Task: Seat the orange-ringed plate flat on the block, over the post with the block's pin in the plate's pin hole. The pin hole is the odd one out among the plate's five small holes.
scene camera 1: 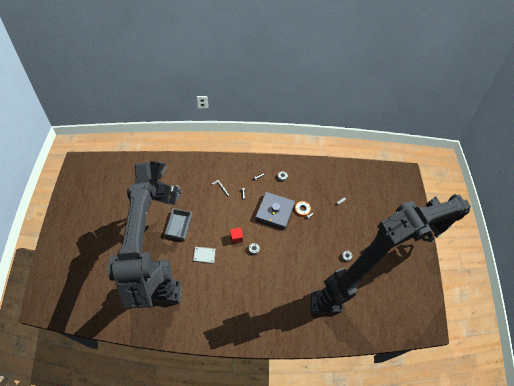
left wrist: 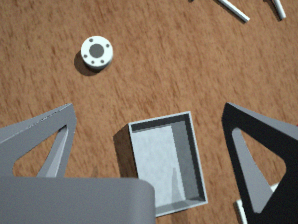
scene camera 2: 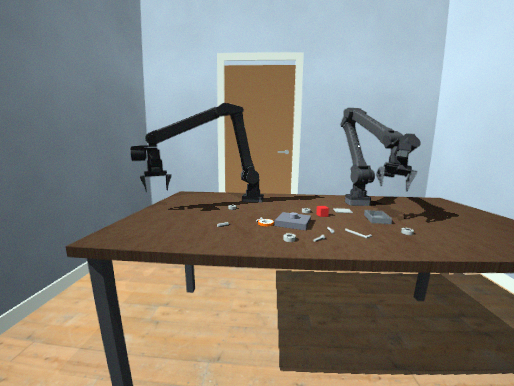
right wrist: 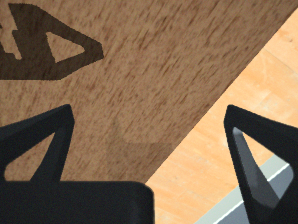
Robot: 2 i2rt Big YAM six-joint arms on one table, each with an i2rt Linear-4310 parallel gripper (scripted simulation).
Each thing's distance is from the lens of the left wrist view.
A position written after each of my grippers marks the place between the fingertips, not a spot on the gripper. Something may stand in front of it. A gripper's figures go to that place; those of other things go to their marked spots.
my left gripper (left wrist: 148,111): 13 cm
grey tray (left wrist: 165,150): 29 cm
